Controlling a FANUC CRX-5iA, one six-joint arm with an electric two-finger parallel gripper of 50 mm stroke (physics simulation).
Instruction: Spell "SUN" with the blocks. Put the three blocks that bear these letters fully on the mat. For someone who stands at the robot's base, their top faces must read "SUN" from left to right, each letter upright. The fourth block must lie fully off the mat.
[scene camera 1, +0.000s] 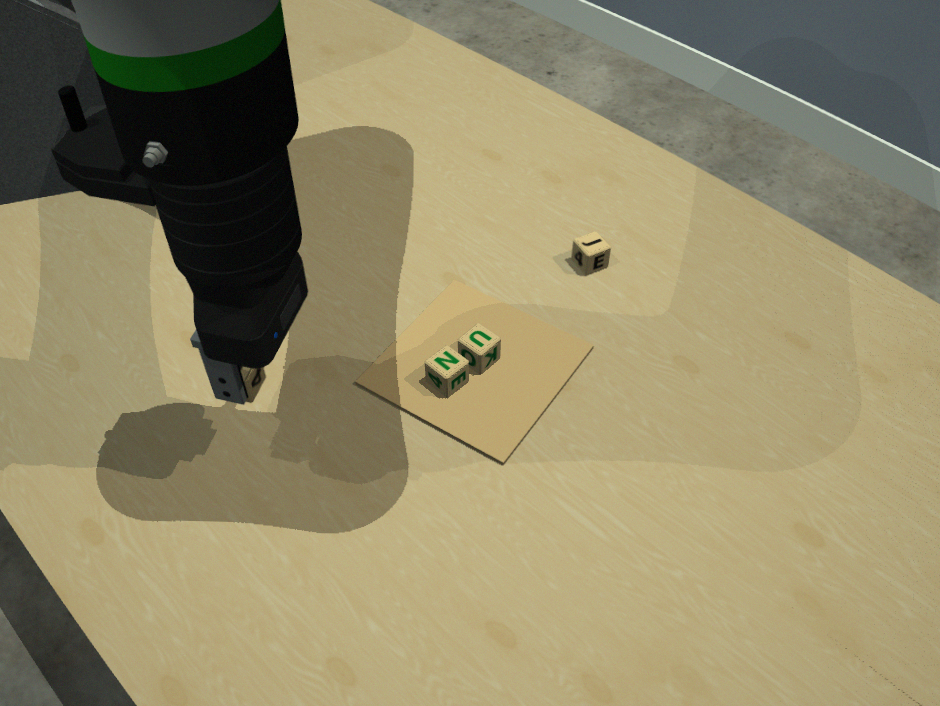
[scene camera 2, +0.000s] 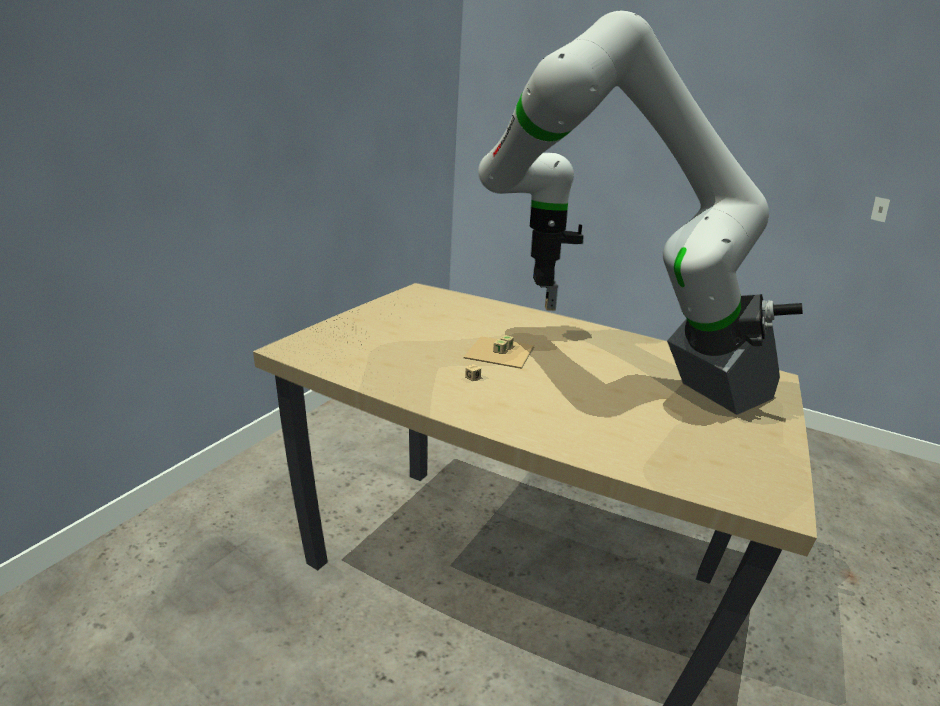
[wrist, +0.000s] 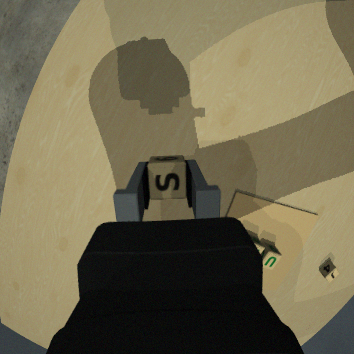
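My gripper is shut on the S block, held above the table beside the mat; its black S faces up and lies sideways in the wrist view. The U block and N block sit close together on the mat, green letters up, U left of N as seen from the base. My gripper body mostly hides N in the wrist view. The J block lies off the mat.
The table carries the mat and the robot's base. The arm's shadow falls across the table and part of the mat. The table's edge runs past the gripper's side in the wrist view, with floor beyond it.
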